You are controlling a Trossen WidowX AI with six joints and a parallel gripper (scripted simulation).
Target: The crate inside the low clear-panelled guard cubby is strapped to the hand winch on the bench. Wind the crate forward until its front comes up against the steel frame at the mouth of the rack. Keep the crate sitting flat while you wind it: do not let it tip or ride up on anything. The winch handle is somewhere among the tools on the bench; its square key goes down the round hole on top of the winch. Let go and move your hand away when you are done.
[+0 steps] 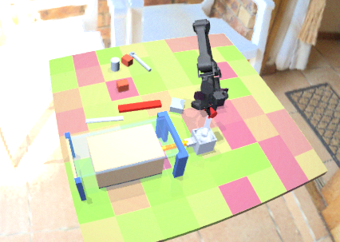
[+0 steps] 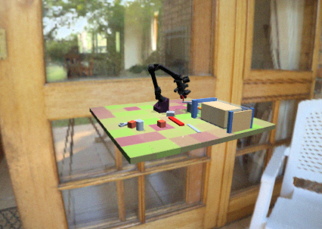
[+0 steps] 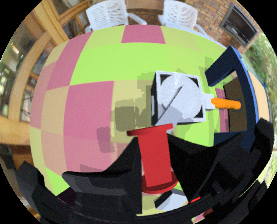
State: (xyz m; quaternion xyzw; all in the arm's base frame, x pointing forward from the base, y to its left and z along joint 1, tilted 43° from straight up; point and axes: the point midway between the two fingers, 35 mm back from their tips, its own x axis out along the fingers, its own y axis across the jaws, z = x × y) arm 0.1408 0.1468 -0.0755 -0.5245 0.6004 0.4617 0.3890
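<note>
The winch handle lies 30 mm below my gripper tip, 30 mm ahead of it and 10 mm to the left of it. The rest, counted from my gripper tip: grey block (210 mm to the right, 120 mm below, 60 mm ahead); grey winch (100 mm below, 50 mm to the left, 50 mm ahead); red grip (20 mm to the right).
</note>
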